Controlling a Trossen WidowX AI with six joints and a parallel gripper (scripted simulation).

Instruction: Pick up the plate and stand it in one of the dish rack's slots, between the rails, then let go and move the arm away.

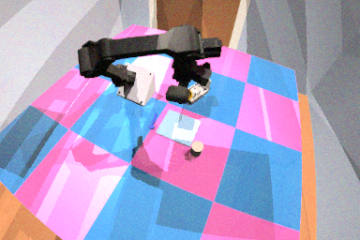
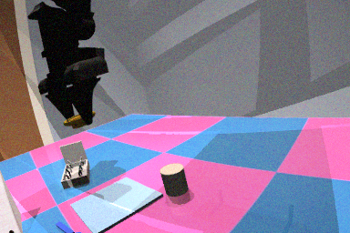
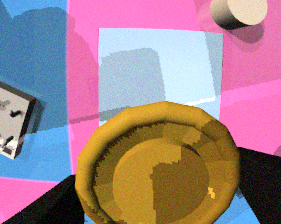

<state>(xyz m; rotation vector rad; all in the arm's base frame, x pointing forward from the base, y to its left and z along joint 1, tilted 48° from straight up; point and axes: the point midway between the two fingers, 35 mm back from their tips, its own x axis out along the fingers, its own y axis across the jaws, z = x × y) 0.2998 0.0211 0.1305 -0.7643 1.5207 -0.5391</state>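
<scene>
Right now the grey dish rack is 180 mm to the left of my gripper tip and 140 mm below it. Round my gripper tip: yellow plate (10 mm above); then blue spoon (160 mm below, 100 mm behind, 50 mm to the right); then pale blue sheet (160 mm below, 20 mm to the right).
</scene>
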